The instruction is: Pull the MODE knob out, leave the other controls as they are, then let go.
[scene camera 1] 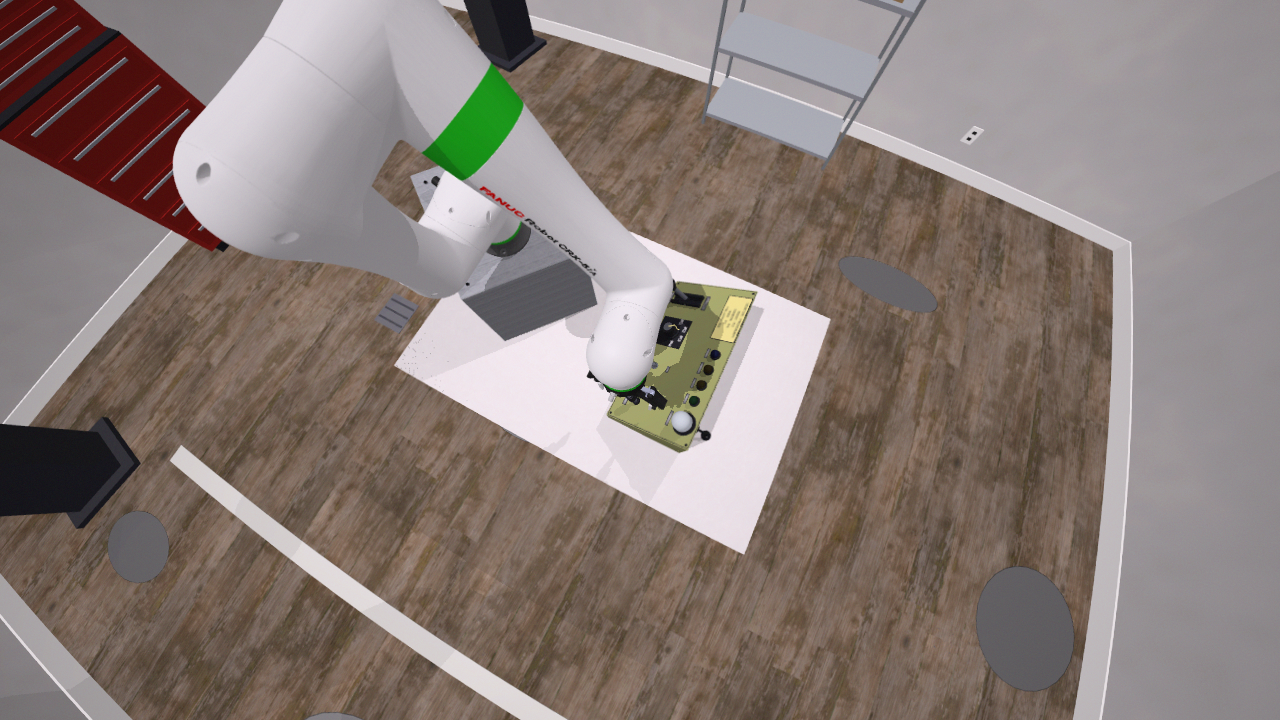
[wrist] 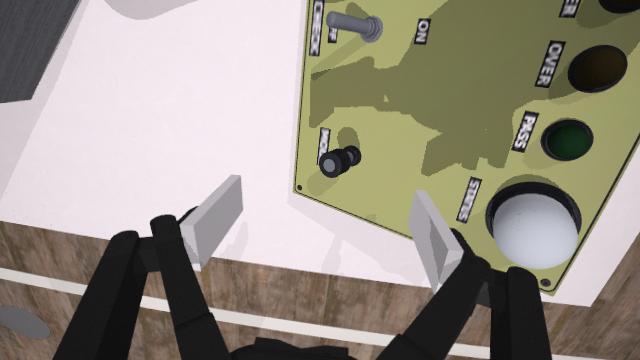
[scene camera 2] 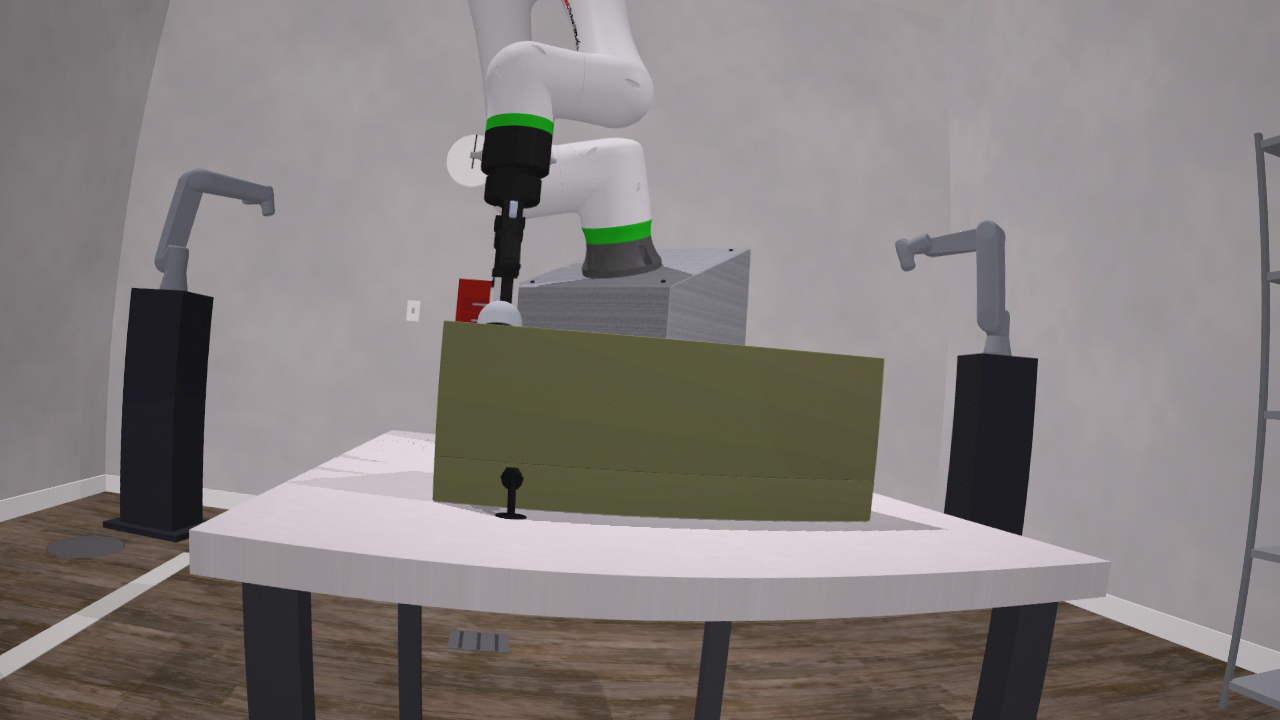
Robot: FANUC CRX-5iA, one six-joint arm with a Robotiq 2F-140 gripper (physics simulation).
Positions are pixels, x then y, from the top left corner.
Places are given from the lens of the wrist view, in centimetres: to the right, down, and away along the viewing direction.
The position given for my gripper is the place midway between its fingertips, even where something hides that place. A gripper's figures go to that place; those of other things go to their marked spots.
my gripper (wrist: 325, 200): 0, 2, 20
black mode knob (wrist: 333, 163): 1, -2, 24
